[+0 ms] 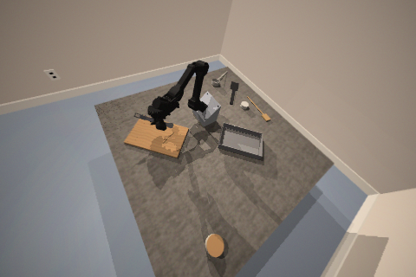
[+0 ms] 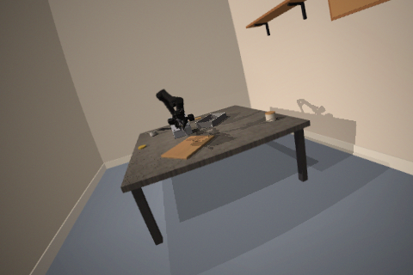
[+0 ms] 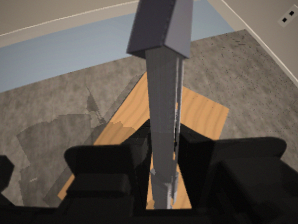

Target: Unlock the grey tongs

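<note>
My gripper tip is 14 cm above the wooden board, 2 cm to the right of it and 2 cm short of it. Round my gripper tip: cork-topped jar: 70 cm ahead, 11 cm below, 9 cm to the right; yellow disc: 43 cm to the left, 31 cm behind, 14 cm below; roasting tin: 46 cm to the left, 42 cm ahead, 12 cm below.
</note>
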